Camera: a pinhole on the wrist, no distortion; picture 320 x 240 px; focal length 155.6 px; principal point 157.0 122.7 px. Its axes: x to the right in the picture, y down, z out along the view. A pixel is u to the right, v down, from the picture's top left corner.
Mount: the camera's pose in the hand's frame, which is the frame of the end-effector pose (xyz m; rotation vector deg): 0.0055 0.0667 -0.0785 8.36 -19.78 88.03
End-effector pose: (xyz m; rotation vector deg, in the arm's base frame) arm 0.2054 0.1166 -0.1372 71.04 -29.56 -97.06
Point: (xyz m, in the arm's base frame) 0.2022 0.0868 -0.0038
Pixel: 269.6 161.6
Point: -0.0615 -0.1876 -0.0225
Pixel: 233.3 8.9
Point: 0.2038 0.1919 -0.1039
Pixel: 87.9 227.6
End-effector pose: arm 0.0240 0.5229 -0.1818 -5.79 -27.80 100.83
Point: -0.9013 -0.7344 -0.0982
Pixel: outside the picture
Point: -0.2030 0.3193 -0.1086
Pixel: 309.7 190.2
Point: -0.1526 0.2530 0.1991
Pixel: 205.4 144.6
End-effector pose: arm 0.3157 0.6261 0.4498 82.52 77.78 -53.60
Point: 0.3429 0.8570 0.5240
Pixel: behind the camera
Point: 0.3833 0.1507 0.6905
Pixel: 208.5 222.2
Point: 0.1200 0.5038 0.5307
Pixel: 35.3 191.3
